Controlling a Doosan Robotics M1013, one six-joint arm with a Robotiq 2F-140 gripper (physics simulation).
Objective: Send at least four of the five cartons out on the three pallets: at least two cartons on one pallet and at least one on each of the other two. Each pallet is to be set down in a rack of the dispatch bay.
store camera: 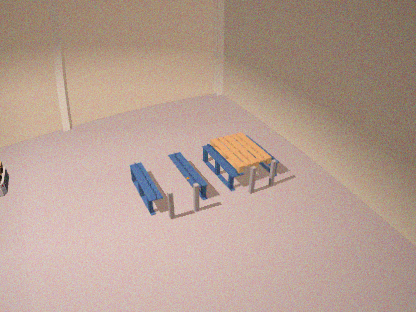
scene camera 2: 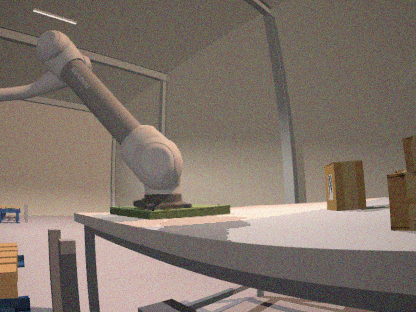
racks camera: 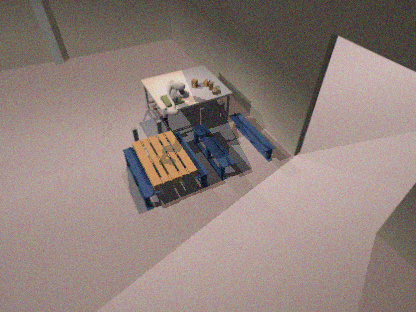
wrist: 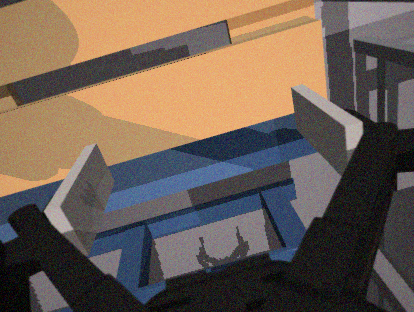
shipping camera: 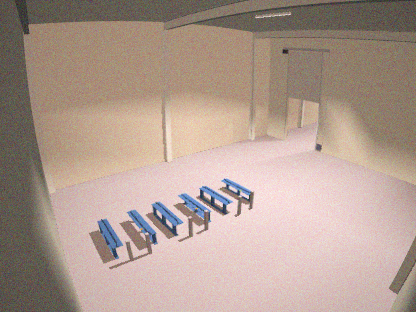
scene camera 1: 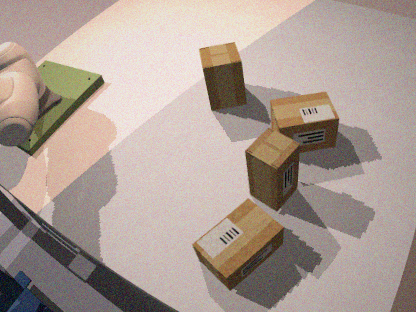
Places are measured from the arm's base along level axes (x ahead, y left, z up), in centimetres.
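Where they show: gripper, fingertip midpoint: [racks camera: 166, 125] [wrist: 198, 136]; arm's base, link origin: [scene camera 2: 163, 207] [racks camera: 174, 99].
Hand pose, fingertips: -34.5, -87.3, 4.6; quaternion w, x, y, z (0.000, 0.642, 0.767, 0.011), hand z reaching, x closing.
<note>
Each offset is from my fingertips to the top centre of the thing, as dx, dy, dz. Level surfaces: height alone.
Four cartons stand on the table: one @(+90.4, +128.6, +7.6) [scene camera 1: 223, 77] [scene camera 2: 345, 185] at the back, one @(+118.3, +127.1, +2.3) [scene camera 1: 305, 120] at the right, an upright one @(+121.8, +108.5, +7.7) [scene camera 1: 273, 172] and one @(+125.5, +91.8, -0.3) [scene camera 1: 239, 242] at the front. The fifth carton does not show. One pallet [racks camera: 145, 162] [wrist: 225, 85] lies in a blue rack beside the table, no carton visible on it. Another pallet [store camera: 252, 159] lies bare in the right store rack. The third is uncertain: an orange edge shows at the store view's left border. My gripper [wrist: 198, 136] is open and empty, above that first pallet's edge and blue beam. The dispatch bay's racks [shipping camera: 165, 216] hold no pallets.
The arm's green base plate [scene camera 1: 75, 80] [scene camera 2: 200, 210] is on the table @(dz -7.9) [scene camera 1: 150, 200] [scene camera 2: 300, 235]. A blue rack beam [racks camera: 252, 137] stands right of the pallet rack. The left store rack [store camera: 145, 185] holds no pallet. Grey posts [shipping camera: 190, 227] [store camera: 252, 180] stand before the racks.
</note>
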